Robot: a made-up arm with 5 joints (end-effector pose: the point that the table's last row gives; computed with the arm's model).
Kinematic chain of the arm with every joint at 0, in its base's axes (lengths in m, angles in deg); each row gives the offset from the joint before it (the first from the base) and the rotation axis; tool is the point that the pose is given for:
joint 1: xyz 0 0 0.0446 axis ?
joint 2: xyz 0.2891 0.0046 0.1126 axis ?
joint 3: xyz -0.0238 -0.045 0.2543 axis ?
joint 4: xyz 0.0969 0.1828 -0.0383 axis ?
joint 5: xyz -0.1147 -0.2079 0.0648 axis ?
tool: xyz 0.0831 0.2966 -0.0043
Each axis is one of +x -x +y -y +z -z.
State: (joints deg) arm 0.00 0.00 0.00 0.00 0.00
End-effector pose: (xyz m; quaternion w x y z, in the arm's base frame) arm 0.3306 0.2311 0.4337 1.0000 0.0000 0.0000 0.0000
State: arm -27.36 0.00 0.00 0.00 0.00
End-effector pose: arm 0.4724 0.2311 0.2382 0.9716 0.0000 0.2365 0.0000
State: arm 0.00 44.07 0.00 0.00 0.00
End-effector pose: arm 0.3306 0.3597 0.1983 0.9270 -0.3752 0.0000 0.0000
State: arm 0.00 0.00 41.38 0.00 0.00
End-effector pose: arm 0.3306 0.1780 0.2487 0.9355 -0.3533 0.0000 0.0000
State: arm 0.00 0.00 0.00 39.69 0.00
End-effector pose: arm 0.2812 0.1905 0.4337 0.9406 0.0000 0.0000 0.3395
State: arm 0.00 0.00 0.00 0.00 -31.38
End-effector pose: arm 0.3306 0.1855 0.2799 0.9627 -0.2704 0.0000 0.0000
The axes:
joint 1: -y
joint 2: -x
joint 3: -x
joint 4: +z
joint 5: +x

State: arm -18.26 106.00 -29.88 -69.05 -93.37
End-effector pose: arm 0.0966 0.0312 -0.0981 0.0610 -0.8989 0.0959 -0.4231
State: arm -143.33 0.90 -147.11 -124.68 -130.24
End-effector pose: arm 0.4236 -0.2908 -0.6062 0.4155 -0.6473 -0.6220 -0.1466
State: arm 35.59 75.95 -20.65 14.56 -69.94
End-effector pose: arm 0.2820 0.0707 0.2680 0.4294 -0.8771 -0.1548 -0.1495
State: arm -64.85 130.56 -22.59 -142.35 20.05
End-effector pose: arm 0.0070 0.3004 -0.4286 0.6522 -0.4115 -0.5936 -0.2300
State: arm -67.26 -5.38 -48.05 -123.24 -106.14
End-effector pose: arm 0.5182 0.3634 0.1173 0.1249 0.2621 -0.9568 0.0131
